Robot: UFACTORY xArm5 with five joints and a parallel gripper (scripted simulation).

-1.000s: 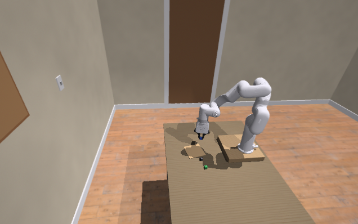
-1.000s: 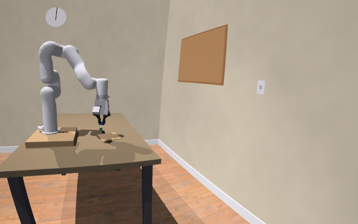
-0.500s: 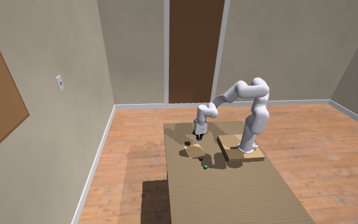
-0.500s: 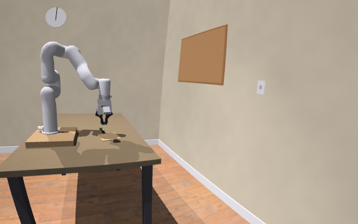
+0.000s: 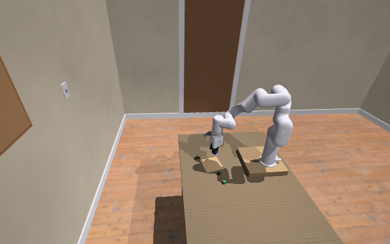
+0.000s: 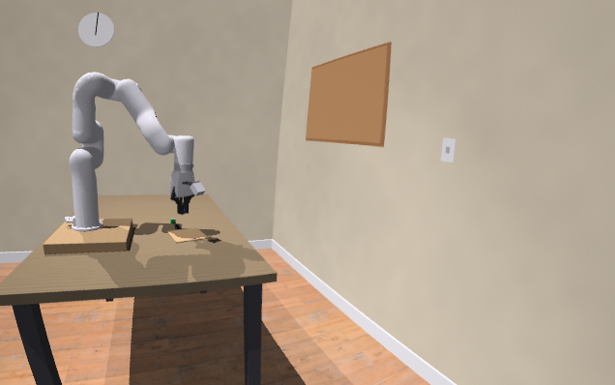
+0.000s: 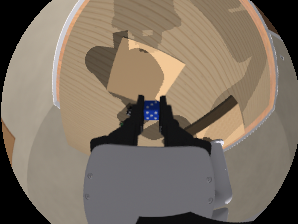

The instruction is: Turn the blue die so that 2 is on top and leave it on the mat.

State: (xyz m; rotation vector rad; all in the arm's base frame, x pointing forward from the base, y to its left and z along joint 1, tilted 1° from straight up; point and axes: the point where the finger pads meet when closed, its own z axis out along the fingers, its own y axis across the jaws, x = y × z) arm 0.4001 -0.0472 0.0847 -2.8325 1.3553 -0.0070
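Now: hand 2 cm short of the tan mat, 2 cm to the right of it and 12 cm above it. Also, from my hand: blue die (1 cm below); then green die (4 cm behind, 20 cm to the left, 11 cm below); then black die (2 cm behind, 12 cm to the left, 11 cm below).
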